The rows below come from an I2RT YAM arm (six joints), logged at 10 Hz.
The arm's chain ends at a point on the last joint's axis. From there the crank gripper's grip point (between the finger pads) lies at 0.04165 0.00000 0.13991 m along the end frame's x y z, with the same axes.
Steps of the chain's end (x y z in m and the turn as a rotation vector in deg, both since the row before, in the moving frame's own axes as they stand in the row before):
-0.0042 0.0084 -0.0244 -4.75 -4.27 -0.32
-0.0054 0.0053 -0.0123 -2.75 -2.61 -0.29
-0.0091 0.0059 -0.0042 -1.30 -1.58 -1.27
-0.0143 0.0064 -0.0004 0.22 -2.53 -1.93
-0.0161 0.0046 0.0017 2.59 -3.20 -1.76
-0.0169 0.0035 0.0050 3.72 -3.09 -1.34
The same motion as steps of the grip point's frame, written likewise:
-0.0147 0.0199 -0.0222 -4.75 -4.27 -0.32
-0.0118 0.0119 -0.0107 -2.75 -2.61 -0.29
-0.0129 0.0082 -0.0031 -1.30 -1.58 -1.27
-0.0205 0.0046 0.0013 0.22 -2.53 -1.93
-0.0241 -0.0029 0.0036 2.59 -3.20 -1.76
-0.0246 -0.0065 0.0067 3.72 -3.09 -1.34

